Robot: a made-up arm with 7 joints.
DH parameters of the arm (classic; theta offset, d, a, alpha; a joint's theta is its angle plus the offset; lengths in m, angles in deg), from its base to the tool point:
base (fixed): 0 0 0 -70
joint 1: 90 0 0 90
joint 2: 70 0 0 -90
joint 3: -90 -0.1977 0.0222 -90
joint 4: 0 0 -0.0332 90
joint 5: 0 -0.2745 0 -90
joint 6: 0 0 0 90
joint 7: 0 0 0 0
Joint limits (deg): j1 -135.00..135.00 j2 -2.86..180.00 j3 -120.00..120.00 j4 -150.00..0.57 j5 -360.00..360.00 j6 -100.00..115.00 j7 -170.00..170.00
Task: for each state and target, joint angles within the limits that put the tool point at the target. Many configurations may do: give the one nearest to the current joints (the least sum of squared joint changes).
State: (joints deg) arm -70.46 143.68 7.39 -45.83 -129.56 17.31 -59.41
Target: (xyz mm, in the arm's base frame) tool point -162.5 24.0 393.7
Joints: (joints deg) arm -63.28 160.68 16.36 -66.47 -129.56 17.31 -59.41
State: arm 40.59 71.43 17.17 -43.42 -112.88 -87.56 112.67
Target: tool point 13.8 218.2 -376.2
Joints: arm 33.26 36.38 -5.93 -61.53 -112.88 -87.56 112.67
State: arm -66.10 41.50 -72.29 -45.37 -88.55 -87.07 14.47
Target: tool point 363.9 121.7 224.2
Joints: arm -94.12 72.33 -51.67 -55.53 -88.55 -87.07 14.47
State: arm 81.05 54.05 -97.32 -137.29 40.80 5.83 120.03
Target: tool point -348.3 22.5 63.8
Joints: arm 86.24 83.58 -104.54 -98.16 40.80 5.83 120.03
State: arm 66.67 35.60 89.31 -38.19 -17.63 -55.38 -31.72
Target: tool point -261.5 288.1 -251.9
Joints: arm 42.47 22.30 78.70 -39.39 -17.63 -55.38 -31.72
